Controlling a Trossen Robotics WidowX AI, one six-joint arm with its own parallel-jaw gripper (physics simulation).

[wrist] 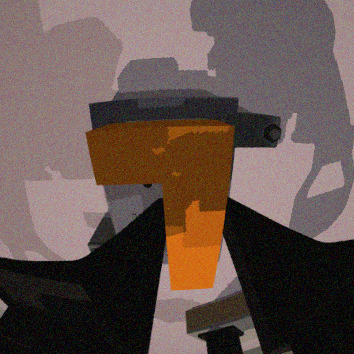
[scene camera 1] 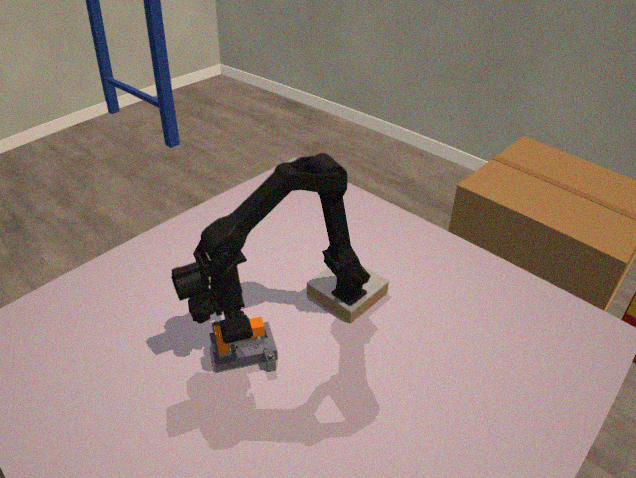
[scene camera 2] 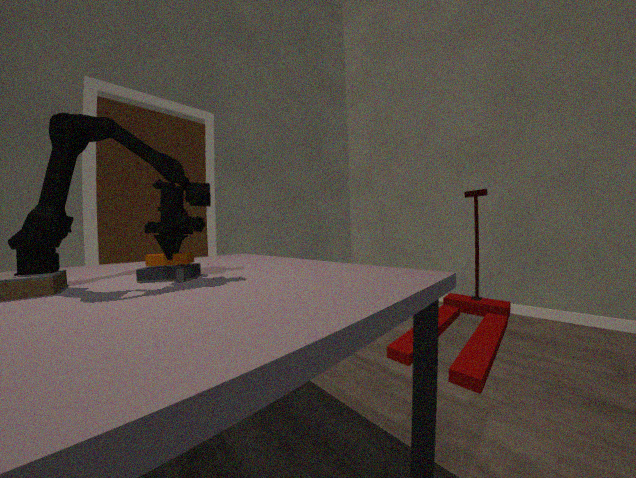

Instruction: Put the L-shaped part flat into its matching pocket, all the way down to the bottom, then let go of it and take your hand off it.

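Frame: origin at the arm's base, x left, y back, z up, level; metres.
Where they show: gripper, fingertip midpoint: (wrist: 191, 203) (scene camera 2: 172, 259); arm's base, origin of the base link: (wrist: 221, 333) (scene camera 1: 349, 293) (scene camera 2: 37, 272).
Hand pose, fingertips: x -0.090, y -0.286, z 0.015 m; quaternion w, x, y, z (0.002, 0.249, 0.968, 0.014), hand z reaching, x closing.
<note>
Each offset is from my fingertips to the top centre of the thing. Level surfaces: height alone.
The orange L-shaped part {dx +0.018, dy +0.001, dz +0.016 m} (scene camera 1: 257, 327) (scene camera 2: 154, 259) (wrist: 200, 165) lies level directly over the grey pocket block {dx +0.019, dy +0.002, dz -0.009 m} (scene camera 1: 249, 351) (scene camera 2: 151, 274) (wrist: 115, 114). In scene camera 2, the part's side shows above the block's top edge, with no clear gap between them. My gripper (scene camera 1: 237, 329) (scene camera 2: 169, 255) (wrist: 191, 203) points down and is shut on one arm of the L. The part and fingers hide most of the pocket, so I cannot tell whether the part's underside is at its rim or slightly inside.
A lug with a bolt (scene camera 1: 270, 358) (wrist: 257, 131) sticks out from the block's side. The arm's base stands on a wooden slab (scene camera 1: 369, 304) (scene camera 2: 33, 287) on the pink table {dz -0.057 m} (scene camera 1: 452, 370) (scene camera 2: 231, 318). A cardboard box (scene camera 1: 534, 241) stands beyond the table.
</note>
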